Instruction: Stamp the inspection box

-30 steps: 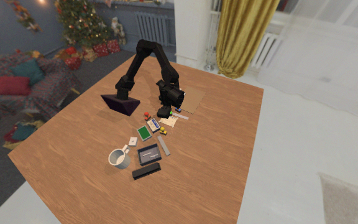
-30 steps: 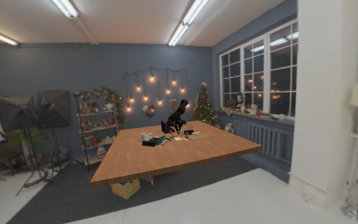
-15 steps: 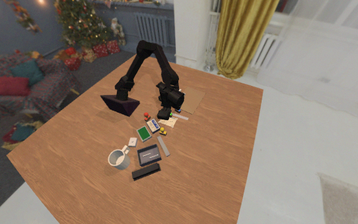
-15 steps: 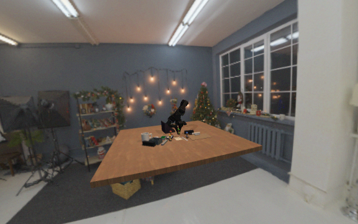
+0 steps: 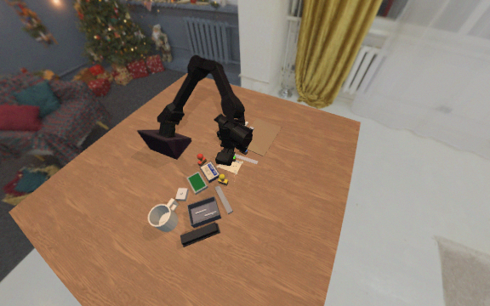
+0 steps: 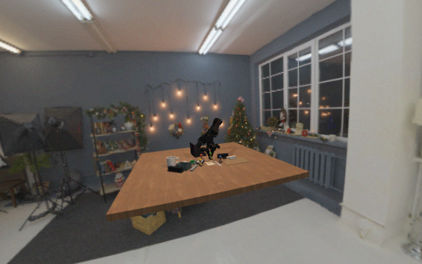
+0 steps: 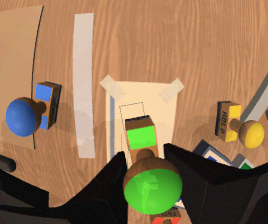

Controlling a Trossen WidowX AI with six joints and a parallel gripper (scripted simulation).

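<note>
My gripper tip is 60 mm above the card and 10 mm past it. From my gripper tip the other things lie so: green-knobbed PASS stamp right at my gripper tip; ruler 60 mm below, 50 mm to the left, 40 mm ahead; blue-knobbed stamp 90 mm to the left, 40 mm below, 20 mm ahead.
</note>
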